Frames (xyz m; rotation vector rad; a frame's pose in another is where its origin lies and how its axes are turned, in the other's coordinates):
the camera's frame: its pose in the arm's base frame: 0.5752 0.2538 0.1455 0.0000 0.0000 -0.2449
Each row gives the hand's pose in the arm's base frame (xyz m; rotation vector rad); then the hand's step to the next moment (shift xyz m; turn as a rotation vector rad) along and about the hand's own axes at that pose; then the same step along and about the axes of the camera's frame.
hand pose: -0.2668 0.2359 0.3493 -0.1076 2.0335 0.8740
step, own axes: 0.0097 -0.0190 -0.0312 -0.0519 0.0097 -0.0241
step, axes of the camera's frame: -0.0122 -0.0351 -0.0067 0.0149 -0.0172 0.0534
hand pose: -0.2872 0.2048 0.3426 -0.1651 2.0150 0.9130
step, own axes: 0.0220 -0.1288 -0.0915 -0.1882 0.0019 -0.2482
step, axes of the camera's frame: 0.0178 -0.1482 -0.0562 -0.0056 -0.2112 0.2289
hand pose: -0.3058 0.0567 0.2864 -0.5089 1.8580 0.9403
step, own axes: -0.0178 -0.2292 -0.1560 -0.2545 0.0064 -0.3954
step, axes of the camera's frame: 0.1386 -0.2383 -0.0346 -0.0321 -0.3377 0.3257
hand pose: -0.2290 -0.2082 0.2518 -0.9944 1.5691 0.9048
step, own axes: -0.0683 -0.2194 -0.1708 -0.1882 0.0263 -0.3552
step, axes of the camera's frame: 0.2017 -0.1845 0.0850 -0.0529 -0.3078 0.2544
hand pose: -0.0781 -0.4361 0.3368 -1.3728 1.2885 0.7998
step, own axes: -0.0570 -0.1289 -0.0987 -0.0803 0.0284 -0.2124
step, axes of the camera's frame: 0.1154 -0.0687 0.1075 -0.0356 -0.1924 0.1187
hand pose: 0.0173 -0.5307 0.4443 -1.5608 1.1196 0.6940
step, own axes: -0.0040 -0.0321 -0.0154 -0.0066 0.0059 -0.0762
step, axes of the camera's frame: 0.0283 -0.0062 0.0210 0.0012 -0.0725 0.0251
